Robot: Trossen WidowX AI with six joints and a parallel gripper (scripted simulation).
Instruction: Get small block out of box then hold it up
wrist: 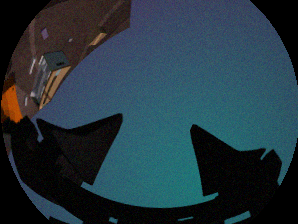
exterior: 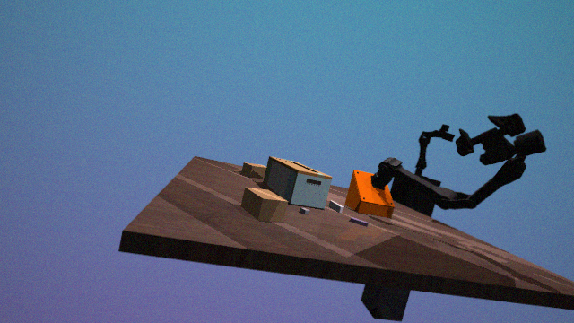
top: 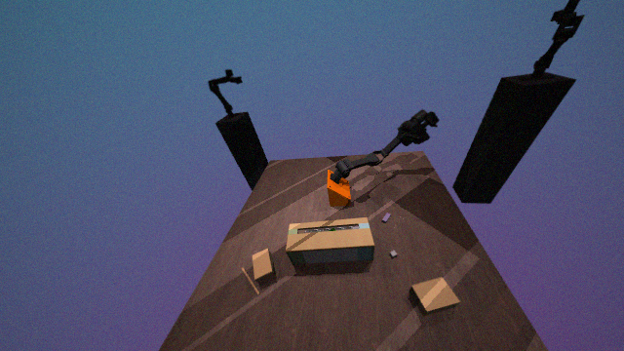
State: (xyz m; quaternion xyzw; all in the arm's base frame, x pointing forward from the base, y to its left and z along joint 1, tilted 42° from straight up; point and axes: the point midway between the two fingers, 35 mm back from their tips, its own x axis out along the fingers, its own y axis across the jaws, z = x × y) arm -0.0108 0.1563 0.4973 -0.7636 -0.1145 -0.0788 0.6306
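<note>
My gripper tip is 360 mm short of the green block, 440 mm to the left of it and 320 mm above it. Round my gripper tip: thin stick (590 mm ahead, 810 mm to the right, 400 mm below); box (350 mm ahead, 460 mm to the right, 340 mm below).
</note>
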